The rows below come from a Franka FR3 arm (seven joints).
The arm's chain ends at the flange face. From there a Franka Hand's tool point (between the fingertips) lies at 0.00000 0.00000 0.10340 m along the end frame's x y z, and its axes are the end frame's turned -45 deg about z.
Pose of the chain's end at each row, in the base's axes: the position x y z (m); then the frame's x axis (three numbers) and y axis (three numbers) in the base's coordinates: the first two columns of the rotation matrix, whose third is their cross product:
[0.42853 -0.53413 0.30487 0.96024 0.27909 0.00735 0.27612 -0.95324 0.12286]
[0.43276 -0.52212 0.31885 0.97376 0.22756 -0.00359 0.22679 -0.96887 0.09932]
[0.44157 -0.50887 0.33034 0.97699 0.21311 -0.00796 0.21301 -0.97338 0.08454]
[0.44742 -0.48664 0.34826 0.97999 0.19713 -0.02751 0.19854 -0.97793 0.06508]
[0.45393 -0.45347 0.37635 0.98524 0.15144 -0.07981 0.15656 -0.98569 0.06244]
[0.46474 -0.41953 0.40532 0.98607 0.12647 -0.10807 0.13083 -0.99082 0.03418]
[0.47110 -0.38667 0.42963 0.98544 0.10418 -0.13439 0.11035 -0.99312 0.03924]
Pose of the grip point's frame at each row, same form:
[0.43280 -0.54612 0.20226 0.48375 0.87139 -0.08168 0.87424 -0.47670 0.09207]
[0.43474 -0.53220 0.21596 0.52819 0.84600 -0.07277 0.84892 -0.52419 0.06769]
[0.44263 -0.51759 0.22731 0.54022 0.83898 -0.06541 0.84146 -0.53759 0.05415]
[0.44596 -0.49380 0.24512 0.55257 0.83089 -0.06547 0.83335 -0.55211 0.02657]
[0.44677 -0.46112 0.27348 0.58597 0.80407 -0.10059 0.80737 -0.58990 -0.01228]
[0.45412 -0.42448 0.30259 0.60475 0.79004 -0.10059 0.78977 -0.61119 -0.05225]
[0.45772 -0.39220 0.32725 0.61878 0.77591 -0.12277 0.77484 -0.62858 -0.06728]

